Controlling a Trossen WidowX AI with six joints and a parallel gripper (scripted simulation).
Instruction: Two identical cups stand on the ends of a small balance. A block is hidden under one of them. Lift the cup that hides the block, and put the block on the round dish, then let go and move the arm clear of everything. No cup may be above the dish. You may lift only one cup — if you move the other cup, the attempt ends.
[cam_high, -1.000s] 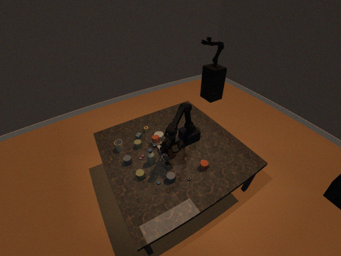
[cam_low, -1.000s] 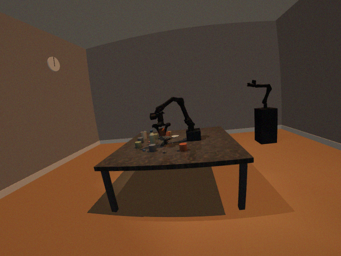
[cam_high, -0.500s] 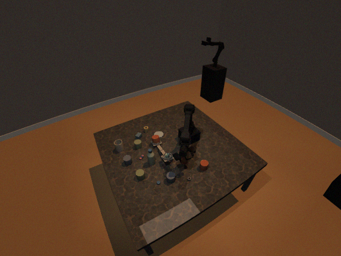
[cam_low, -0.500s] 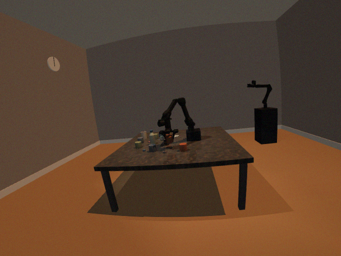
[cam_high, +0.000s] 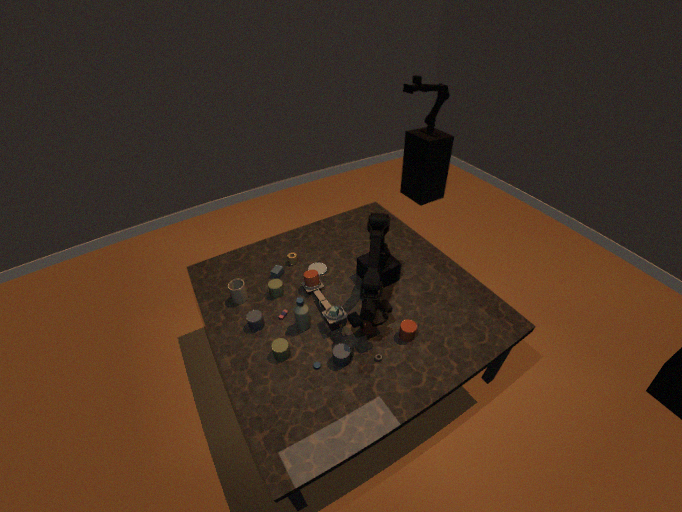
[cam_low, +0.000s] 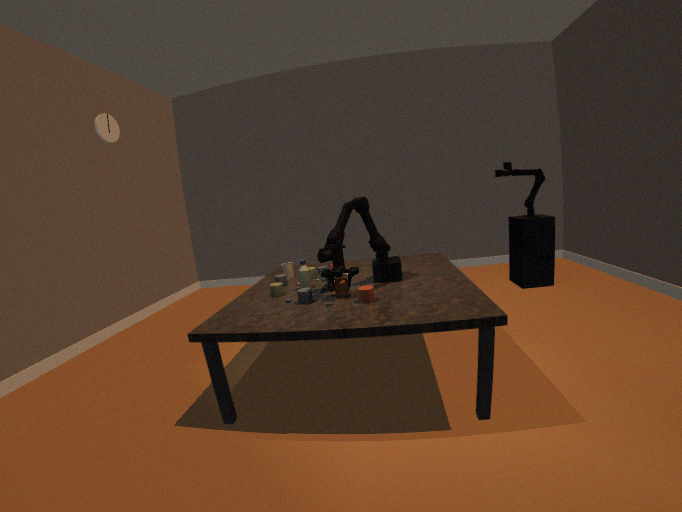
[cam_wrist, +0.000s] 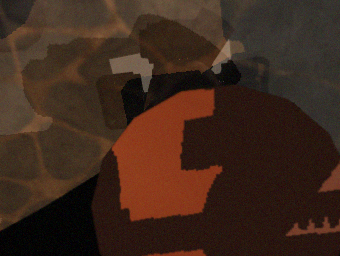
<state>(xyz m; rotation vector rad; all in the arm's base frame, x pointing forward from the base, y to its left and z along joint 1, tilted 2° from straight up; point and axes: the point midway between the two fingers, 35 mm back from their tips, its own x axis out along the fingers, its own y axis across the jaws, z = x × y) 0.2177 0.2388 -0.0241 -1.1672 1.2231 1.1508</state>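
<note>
Now: gripper tip 480 mm to the left of the round blue-grey dish and 40 mm above it. From my gripper tip the other things lie so: white mug (490 mm to the right, 430 mm ahead); balance beam (230 mm to the right, 100 mm ahead); bottle (230 mm ahead, 180 mm to the right, 70 mm above).
</note>
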